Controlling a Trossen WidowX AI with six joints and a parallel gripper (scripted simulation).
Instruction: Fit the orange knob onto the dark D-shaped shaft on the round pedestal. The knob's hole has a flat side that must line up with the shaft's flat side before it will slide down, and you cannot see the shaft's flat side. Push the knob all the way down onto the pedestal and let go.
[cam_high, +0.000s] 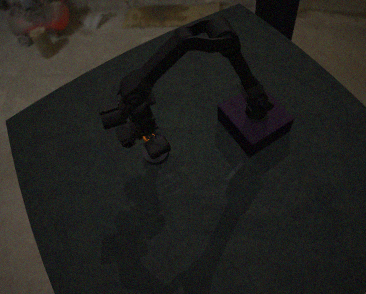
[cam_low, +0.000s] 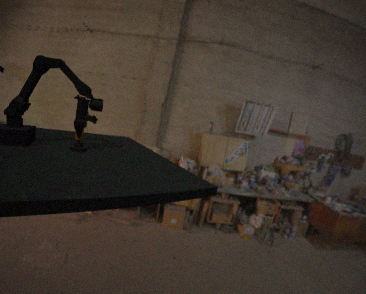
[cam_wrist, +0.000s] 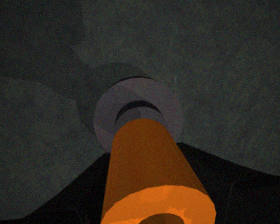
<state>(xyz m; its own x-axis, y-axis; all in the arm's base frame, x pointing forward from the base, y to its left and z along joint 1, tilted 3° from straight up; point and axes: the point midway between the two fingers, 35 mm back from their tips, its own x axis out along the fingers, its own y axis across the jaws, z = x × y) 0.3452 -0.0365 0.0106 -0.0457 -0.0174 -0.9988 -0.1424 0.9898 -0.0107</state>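
My gripper tip is now 20 mm below the orange knob. Also, from my gripper tip: dark shaft: 40 mm below.
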